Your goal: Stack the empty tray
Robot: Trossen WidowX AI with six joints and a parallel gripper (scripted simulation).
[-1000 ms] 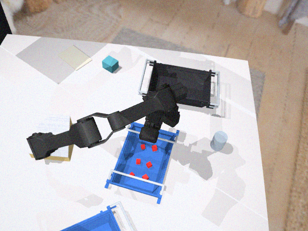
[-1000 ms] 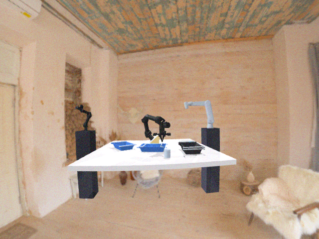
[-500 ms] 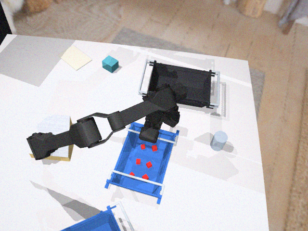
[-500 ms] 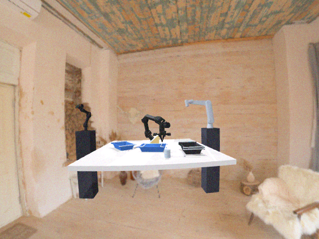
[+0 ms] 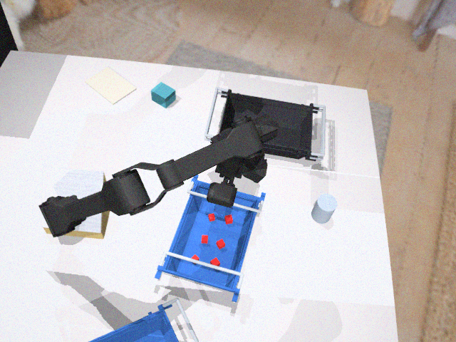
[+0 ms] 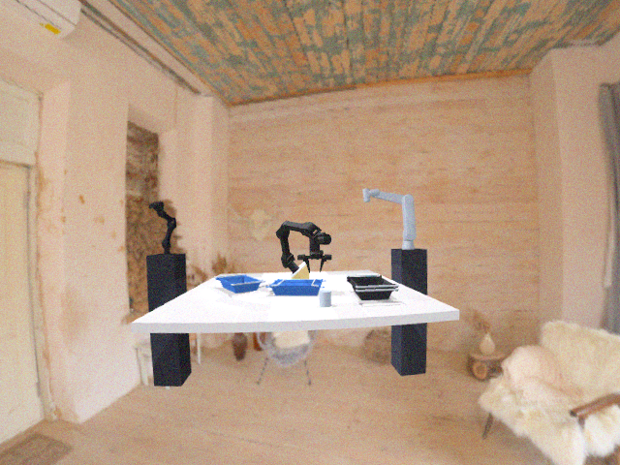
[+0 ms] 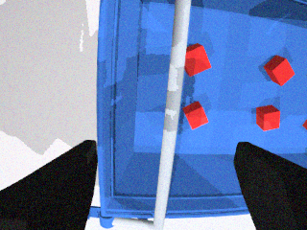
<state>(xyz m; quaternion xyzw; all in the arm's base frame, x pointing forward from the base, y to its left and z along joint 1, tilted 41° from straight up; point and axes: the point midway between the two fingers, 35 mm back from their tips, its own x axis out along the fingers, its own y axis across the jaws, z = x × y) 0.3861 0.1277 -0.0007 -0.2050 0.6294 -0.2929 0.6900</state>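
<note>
The blue tray is 45 cm to the right of my gripper tip, 18 cm behind it and 7 cm below it. Also, from my gripper tip: grey cylinder (27 cm ahead, 8 cm below, 2 cm to the left); then teal cube (38 cm to the left, 23 cm behind, 9 cm below); then cream sheet (42 cm to the left, 42 cm behind, 11 cm below).
</note>
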